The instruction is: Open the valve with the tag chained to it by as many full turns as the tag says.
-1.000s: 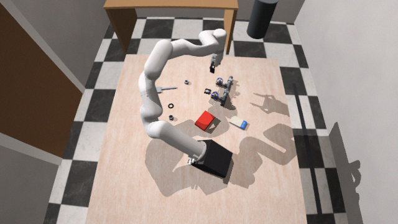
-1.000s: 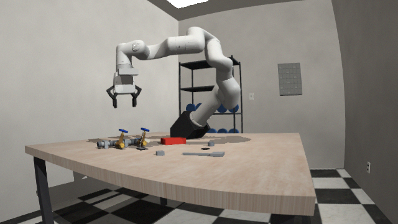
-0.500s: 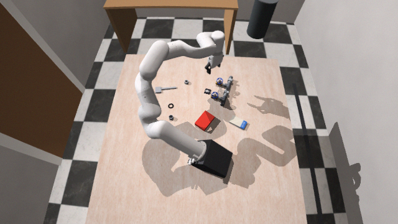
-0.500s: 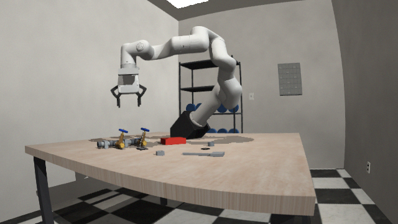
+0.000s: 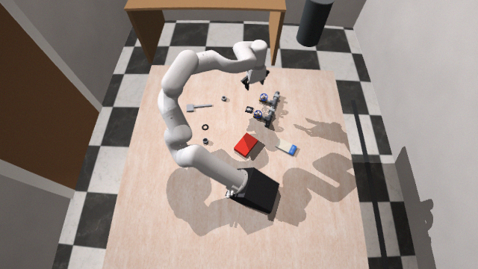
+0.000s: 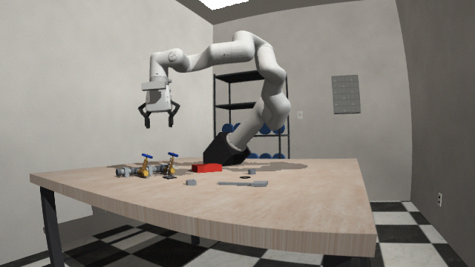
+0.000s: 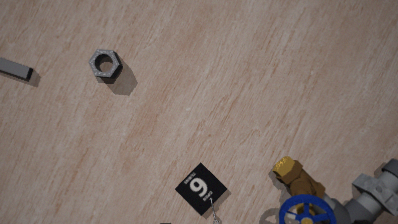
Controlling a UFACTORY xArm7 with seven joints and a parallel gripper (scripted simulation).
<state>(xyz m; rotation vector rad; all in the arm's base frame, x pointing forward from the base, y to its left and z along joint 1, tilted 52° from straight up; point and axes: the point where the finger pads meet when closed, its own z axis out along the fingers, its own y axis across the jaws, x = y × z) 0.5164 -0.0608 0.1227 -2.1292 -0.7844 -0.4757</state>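
Now: hand 20 cm above the black tag and 4 cm past it. Also, from my hand: red block 28 cm behind, 19 cm below, 3 cm to the right; then white box 26 cm to the right, 22 cm behind, 20 cm below; then grey flat tool 33 cm to the left, 20 cm below, 11 cm behind.
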